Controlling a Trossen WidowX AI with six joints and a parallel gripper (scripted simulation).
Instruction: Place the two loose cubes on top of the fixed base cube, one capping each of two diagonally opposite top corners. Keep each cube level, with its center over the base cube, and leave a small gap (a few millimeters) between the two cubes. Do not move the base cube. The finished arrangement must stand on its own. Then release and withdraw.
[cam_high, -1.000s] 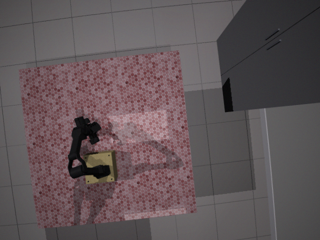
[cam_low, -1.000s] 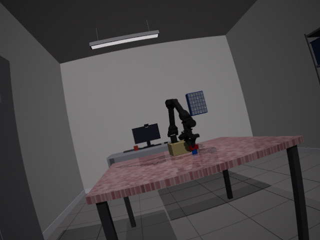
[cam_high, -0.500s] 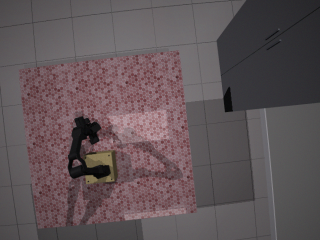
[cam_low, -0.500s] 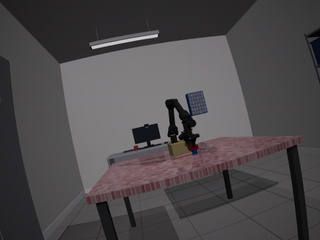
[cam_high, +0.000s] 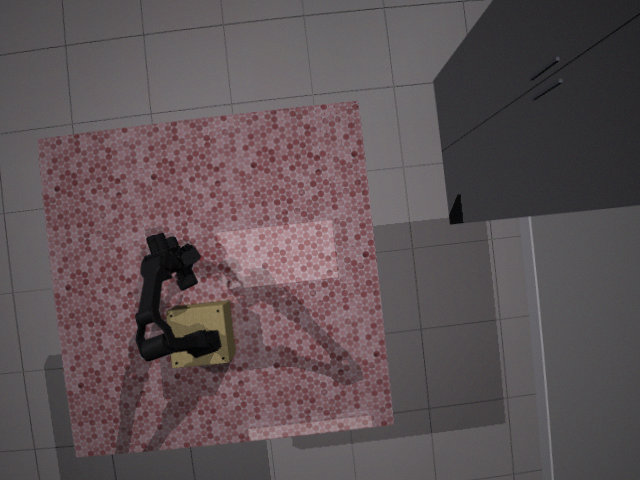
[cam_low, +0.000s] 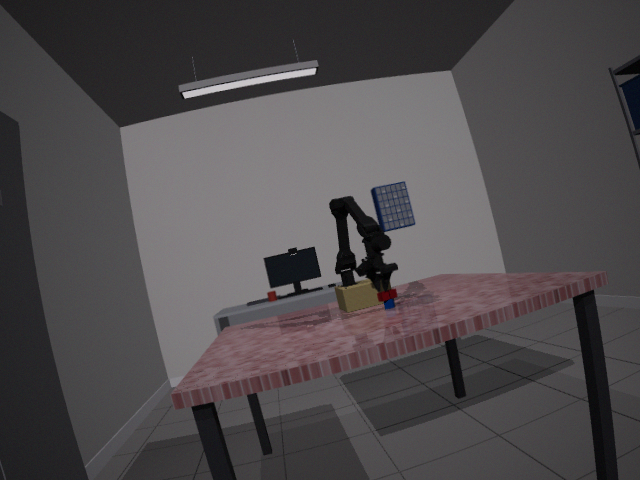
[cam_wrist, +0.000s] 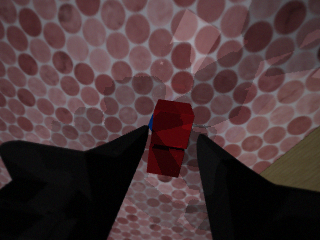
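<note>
Now: gripper tip 2 cm to the right of the blue cube and 5 cm above it.
</note>
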